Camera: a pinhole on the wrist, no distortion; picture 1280 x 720 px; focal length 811.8 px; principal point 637.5 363.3 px. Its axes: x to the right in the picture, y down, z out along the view. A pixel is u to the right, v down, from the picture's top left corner.
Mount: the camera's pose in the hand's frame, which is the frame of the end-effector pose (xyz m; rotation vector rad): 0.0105 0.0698 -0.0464 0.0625 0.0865 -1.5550
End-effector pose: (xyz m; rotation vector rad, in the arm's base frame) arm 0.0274 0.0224 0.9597 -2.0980 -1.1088 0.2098
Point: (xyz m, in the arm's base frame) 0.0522 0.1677 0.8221
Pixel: 610 697
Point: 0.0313 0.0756 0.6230
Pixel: 170 275
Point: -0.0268 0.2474 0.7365
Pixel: 639 551
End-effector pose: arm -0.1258 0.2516 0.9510 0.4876 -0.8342 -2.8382
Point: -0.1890 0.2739 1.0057
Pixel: 952 530
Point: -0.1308 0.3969 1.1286
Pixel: 843 87
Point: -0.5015 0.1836 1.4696
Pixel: 175 691
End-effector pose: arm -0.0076 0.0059 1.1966 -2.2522 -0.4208 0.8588
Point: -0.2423 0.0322 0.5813
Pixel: 56 536
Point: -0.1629 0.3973 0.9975
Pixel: 944 631
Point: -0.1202 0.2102 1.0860
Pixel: 963 514
